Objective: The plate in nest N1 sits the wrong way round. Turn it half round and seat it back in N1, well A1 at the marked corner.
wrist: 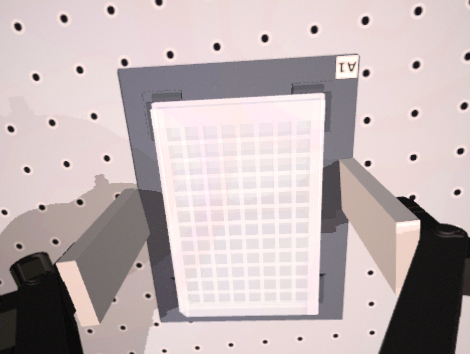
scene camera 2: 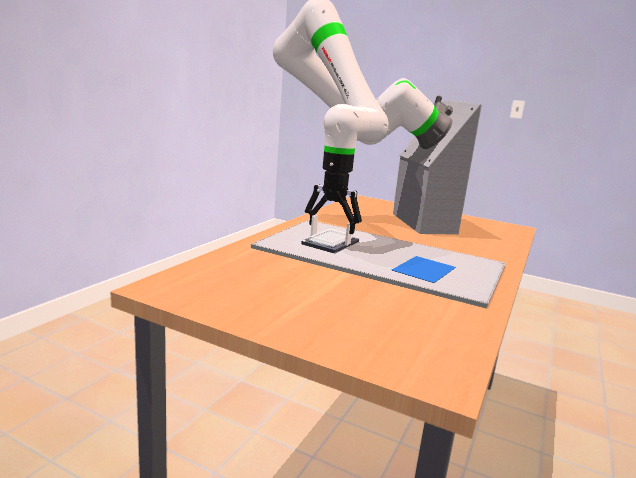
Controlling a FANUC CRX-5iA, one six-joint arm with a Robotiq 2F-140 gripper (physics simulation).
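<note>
The white well plate [scene camera 2: 330, 237] [wrist: 240, 215] lies flat in the dark nest [scene camera 2: 318, 246] [wrist: 235, 77], a grid of square wells on its top. In the wrist view the A1 mark [wrist: 346, 67] is at the nest's upper right corner, and a small cut corner of the plate shows at the lower left, diagonally opposite. My gripper [scene camera 2: 331, 236] [wrist: 239, 198] is open and points straight down over the plate. Its two pale fingers stand on either side of the plate's long edges, with a gap on both sides. How far the fingertips are above the nest is hard to tell.
The nest stands on a light perforated board [scene camera 2: 473, 274] [wrist: 60, 45] on the wooden table [scene camera 2: 308, 308]. A flat blue square [scene camera 2: 424, 269] lies on the board to the right in the scene view. The arm's grey pedestal [scene camera 2: 447, 195] stands behind the board.
</note>
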